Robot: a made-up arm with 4 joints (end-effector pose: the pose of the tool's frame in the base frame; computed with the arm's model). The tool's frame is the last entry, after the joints.
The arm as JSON. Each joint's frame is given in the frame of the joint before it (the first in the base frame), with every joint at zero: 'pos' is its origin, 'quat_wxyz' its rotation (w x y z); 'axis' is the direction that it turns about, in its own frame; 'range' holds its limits. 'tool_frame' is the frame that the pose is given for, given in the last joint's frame.
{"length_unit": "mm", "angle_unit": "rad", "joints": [
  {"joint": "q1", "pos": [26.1, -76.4, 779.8], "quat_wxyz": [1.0, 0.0, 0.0, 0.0], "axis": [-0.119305, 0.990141, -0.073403], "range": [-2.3, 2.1]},
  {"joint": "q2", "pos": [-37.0, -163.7, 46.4], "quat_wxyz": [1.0, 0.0, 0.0, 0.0], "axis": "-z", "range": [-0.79, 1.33]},
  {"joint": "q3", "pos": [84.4, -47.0, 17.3], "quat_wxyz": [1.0, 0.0, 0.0, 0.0], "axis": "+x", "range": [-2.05, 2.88]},
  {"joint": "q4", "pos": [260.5, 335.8, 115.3], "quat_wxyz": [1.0, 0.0, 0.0, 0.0], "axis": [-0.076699, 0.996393, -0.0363], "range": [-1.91, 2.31]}
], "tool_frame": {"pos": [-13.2, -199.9, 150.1], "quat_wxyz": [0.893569, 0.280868, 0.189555, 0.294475]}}
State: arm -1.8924 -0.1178 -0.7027 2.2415
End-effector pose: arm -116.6 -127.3 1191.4 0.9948 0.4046 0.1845
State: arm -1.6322 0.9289 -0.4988 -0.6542
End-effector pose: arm -123.5 -385.1 1006.8 1.8200 -1.4137 -1.6930
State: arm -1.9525 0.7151 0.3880 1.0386
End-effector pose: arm -270.7 -629.5 954.4 0.3564 -1.0353 1.3647
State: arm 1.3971 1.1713 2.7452 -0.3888
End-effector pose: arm -100.7 -568.9 1017.4 1.8555 -0.5055 -1.4749
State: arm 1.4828 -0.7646 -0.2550 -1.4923
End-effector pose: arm 163.8 -23.7 731.0 1.0770 -0.3537 0.9922
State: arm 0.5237 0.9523 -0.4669 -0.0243
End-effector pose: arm 407.8 -399.1 855.6 -0.1184 0.8640 -0.6525
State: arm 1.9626 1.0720 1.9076 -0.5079
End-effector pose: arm 245.1 -564.3 1018.5 0.4943 -0.0106 -0.9445
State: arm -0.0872 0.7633 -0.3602 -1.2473
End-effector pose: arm 214.3 -305.3 946.7 -0.4552 -0.5189 0.4289
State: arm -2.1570 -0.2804 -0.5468 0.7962
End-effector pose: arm -346.9 -10.7 949.0 -0.3912 -0.9027 0.6722
